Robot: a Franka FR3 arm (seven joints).
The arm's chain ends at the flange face. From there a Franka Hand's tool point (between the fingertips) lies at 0.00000 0.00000 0.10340 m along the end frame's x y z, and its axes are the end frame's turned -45 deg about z.
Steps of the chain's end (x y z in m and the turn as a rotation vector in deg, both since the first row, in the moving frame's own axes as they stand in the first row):
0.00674 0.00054 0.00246 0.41 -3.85 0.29
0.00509 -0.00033 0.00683 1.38 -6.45 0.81
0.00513 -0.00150 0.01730 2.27 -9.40 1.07
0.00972 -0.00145 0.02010 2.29 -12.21 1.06
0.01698 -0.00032 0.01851 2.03 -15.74 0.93
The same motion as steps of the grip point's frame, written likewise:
0.00001 -0.00030 0.00222 3.01 -2.43 0.29
-0.00255 -0.00665 0.00615 5.54 -3.59 0.81
-0.00423 -0.01234 0.01583 8.25 -5.04 1.07
-0.00449 -0.01263 0.01768 10.25 -7.01 1.06
-0.00486 -0.01075 0.01457 12.57 -9.69 0.93

